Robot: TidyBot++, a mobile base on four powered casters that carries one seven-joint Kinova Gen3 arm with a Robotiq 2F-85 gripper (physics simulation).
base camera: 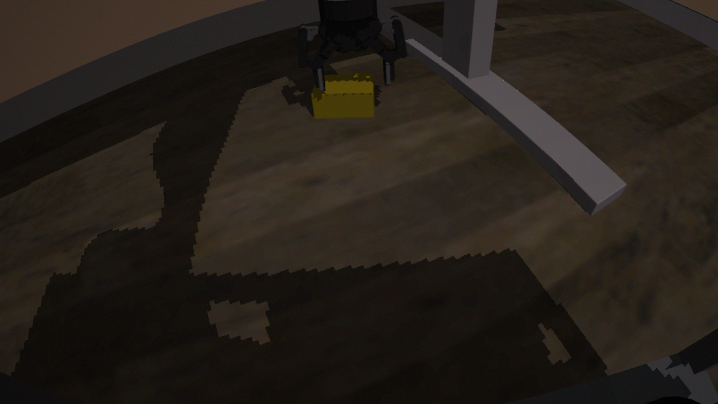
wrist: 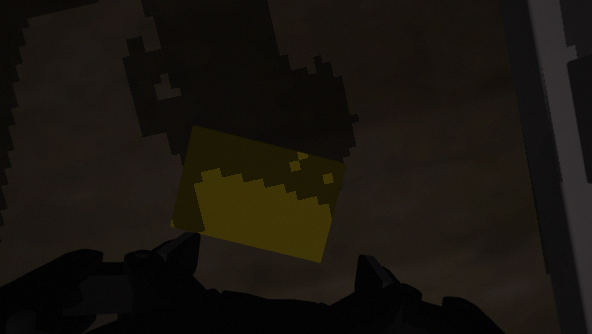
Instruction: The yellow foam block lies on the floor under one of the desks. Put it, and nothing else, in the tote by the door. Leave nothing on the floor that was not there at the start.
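Places are measured from the arm's base along level axes (x ahead, y left, z up), in metres.
Where they show: gripper, fingertip midpoint: [base camera: 355,85] [wrist: 277,261].
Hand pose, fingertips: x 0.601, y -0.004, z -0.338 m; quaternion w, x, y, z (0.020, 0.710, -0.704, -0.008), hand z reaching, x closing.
After its pixels a point has its place.
The yellow foam block [base camera: 343,104] @(x 0.603, y 0.015, z -0.371 m) [wrist: 265,215] @(x 0.621, y 0.007, z -0.351 m) lies on the floor near the top middle of the base camera view. My gripper [base camera: 354,84] @(x 0.601, y -0.004, z -0.338 m) [wrist: 277,261] @(x 0.601, y -0.004, z -0.338 m) is open and points down over the block. In the base camera view its left fingertip overlaps the block's upper left part, and its right fingertip is to the right of the block. In the wrist view the block sits a little turned, ahead of the fingertips, with its lower left corner close to the left fingertip. The tote does not show in these views.
A grey desk leg [base camera: 467,37] @(x 0.676, y -0.192, z -0.294 m) with a long foot [base camera: 547,130] @(x 0.521, y -0.284, z -0.371 m) stands on the floor right of the gripper; a light grey bar [wrist: 555,125] @(x 0.700, y -0.168, z -0.371 m) runs along the right edge of the wrist view. A grey skirting strip [base camera: 100,70] @(x 0.854, y 0.584, z -0.333 m) and brown wall [base camera: 75,40] @(x 0.856, y 0.618, z -0.244 m) are behind. Dark shadows fall across the floor.
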